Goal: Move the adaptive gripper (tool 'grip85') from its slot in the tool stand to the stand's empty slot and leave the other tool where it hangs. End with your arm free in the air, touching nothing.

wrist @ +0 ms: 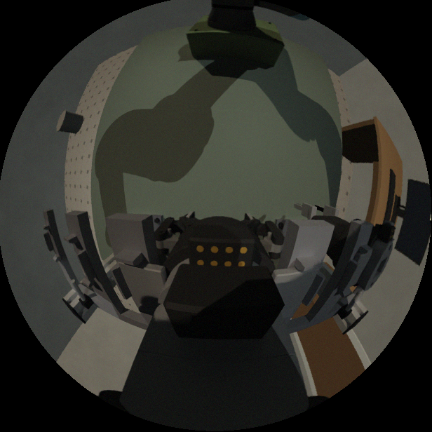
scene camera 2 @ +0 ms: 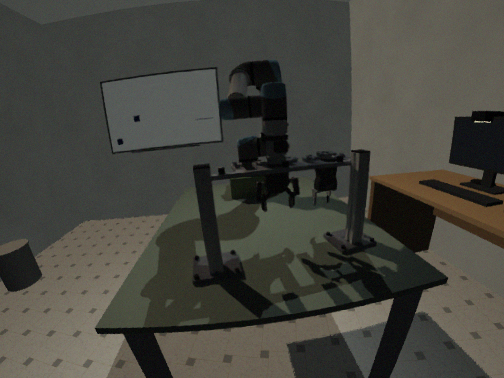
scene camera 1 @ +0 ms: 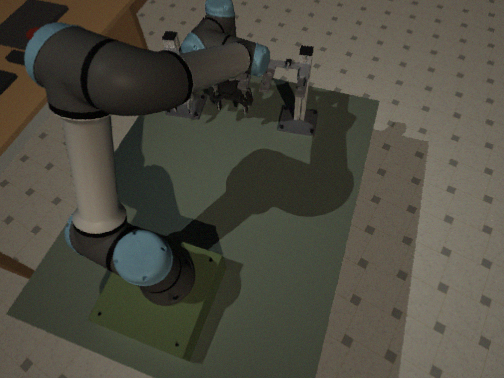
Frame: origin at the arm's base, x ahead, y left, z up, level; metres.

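Where they show: arm's base at its link origin: (scene camera 1: 168, 277).
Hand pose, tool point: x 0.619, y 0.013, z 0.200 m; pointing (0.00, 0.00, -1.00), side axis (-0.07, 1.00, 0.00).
Note:
Each offset is from my tool point to the top centre of the thing. "pt": to the spot under its first point.
The adaptive gripper (scene camera 1: 232, 105) (scene camera 2: 278, 201) hangs in the middle slot of the tool stand (scene camera 1: 300, 102) (scene camera 2: 208, 220) (wrist: 135, 320). Its dark fingers are spread open, with nothing between them. The arm's wrist end (scene camera 2: 275, 142) is upright directly over it and down at its top plate. The joint is mostly hidden, and I cannot tell if it is locked. The other tool @(dz -0.007, dx -0.019, dy +0.179 m) (scene camera 2: 325, 179) (wrist: 334, 231), a slim gripper, hangs in the slot beside it towards the desk; the arm hides most of it in scene camera 1. The empty slot @(pt dz -0.016, dx -0.011, dy -0.239 m) (scene camera 1: 301, 87) (scene camera 2: 244, 166) (wrist: 80, 230) is on the side away from the desk.
The stand's posts and crossbar stand close around the wrist. The holder prongs flank the adaptive gripper on both sides. The arm's green base block (scene camera 1: 145, 320) (wrist: 235, 45) is at the table's other end. A wooden desk (scene camera 2: 450, 200) with a monitor (scene camera 2: 477, 145) stands beside the table.

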